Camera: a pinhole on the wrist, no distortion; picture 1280 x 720 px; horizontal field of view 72.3 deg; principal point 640.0 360.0 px. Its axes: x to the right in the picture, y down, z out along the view. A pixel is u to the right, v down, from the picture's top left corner.
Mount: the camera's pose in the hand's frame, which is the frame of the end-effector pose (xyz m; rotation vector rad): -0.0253 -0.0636 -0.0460 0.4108 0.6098 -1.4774
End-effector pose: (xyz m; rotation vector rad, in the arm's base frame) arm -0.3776 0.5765 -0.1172 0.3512 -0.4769 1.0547
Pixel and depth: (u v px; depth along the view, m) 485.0 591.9 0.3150
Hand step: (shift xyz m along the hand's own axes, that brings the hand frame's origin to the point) 0.0983 -0.2044 0.2264
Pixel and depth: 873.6 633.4 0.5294
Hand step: 0.2044 -0.4847 0.2660
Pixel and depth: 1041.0 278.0 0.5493
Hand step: -0.0092 -0.5990 0.2381
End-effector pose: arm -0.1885 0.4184 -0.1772 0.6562 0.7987 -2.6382
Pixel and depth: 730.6 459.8 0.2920
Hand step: 0.0446 -0.2620 0.1614
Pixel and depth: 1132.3 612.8 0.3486
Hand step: 0.1166 -0.4231 0.0977
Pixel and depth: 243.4 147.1 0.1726
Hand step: -0.0439 -0.1089 0.1418
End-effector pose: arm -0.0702 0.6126 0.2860 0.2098 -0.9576 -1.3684
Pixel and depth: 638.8 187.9 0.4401
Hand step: -0.0548 -0.3354 0.3096
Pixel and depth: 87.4 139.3 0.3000
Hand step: -0.0595 -0.1002 0.3132
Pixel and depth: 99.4 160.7 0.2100
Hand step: -0.0442 -0.0912 0.2031
